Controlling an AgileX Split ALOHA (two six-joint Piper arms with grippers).
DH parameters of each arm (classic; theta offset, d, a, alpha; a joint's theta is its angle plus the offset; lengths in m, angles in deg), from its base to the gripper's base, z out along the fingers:
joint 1: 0 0.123 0 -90
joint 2: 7.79 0 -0.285 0
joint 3: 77.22 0 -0.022 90
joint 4: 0 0.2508 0 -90
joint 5: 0 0 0.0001 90
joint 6: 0 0.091 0 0
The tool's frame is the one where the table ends.
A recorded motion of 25 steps. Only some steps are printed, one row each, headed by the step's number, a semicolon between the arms.
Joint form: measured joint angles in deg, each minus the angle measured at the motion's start. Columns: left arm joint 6, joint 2, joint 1, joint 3, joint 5, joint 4; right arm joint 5, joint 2, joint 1, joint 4, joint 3, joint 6.
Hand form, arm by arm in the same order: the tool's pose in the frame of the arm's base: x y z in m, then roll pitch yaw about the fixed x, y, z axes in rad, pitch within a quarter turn. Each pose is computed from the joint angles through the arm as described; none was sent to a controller.
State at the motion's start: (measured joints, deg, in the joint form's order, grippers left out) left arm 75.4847 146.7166 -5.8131 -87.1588 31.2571 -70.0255; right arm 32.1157 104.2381 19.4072 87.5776 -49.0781 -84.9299
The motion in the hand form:
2: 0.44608 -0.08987 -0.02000 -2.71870 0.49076 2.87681; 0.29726 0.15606 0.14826 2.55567 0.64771 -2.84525
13: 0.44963 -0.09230 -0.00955 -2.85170 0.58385 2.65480; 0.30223 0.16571 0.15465 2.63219 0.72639 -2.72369
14: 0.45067 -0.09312 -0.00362 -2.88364 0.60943 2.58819; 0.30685 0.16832 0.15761 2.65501 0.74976 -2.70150
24: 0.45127 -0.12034 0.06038 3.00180 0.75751 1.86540; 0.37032 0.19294 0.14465 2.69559 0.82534 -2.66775
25: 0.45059 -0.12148 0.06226 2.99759 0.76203 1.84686; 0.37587 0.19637 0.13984 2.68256 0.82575 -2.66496
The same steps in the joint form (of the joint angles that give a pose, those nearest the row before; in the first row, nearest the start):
2: 0.92 0.12 -0.13 0.00 -0.97 0.01; 0.00 0.00 0.00 0.06 0.00 0.00
13: 12.01 -1.24 -0.55 0.00 -1.96 0.05; -0.88 0.24 1.45 0.11 -2.08 -5.06
14: 15.06 -1.96 -0.55 0.00 -1.41 0.10; -1.46 0.53 1.71 0.16 -3.30 -5.93
24: 40.76 -9.69 -2.92 0.00 5.12 1.13; -2.31 12.69 1.89 0.23 -19.27 -7.12
25: 41.28 -9.90 -2.98 0.00 5.76 1.19; -1.45 14.44 1.89 0.17 -21.00 -7.19

